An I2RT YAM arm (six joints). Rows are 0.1 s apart.
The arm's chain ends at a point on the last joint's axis. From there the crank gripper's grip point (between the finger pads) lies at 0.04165 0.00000 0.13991 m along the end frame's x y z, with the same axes.
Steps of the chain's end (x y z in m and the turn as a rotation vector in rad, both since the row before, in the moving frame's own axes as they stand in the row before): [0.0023 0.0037 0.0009 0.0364 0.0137 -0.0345]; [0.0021 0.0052 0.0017 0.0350 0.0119 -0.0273]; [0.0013 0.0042 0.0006 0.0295 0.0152 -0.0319]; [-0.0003 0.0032 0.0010 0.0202 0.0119 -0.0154]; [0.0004 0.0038 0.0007 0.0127 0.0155 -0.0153]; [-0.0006 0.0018 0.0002 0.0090 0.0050 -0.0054]
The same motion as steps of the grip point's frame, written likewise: [0.0041 -0.0028 0.0002 0.0364 0.0137 -0.0345]; [0.0037 -0.0008 0.0011 0.0350 0.0119 -0.0273]; [0.0033 -0.0013 -0.0001 0.0295 0.0152 -0.0319]; [0.0013 -0.0003 0.0005 0.0202 0.0119 -0.0154]; [0.0025 0.0014 0.0000 0.0127 0.0155 -0.0153]; [0.0001 0.0003 0.0000 0.0090 0.0050 -0.0054]
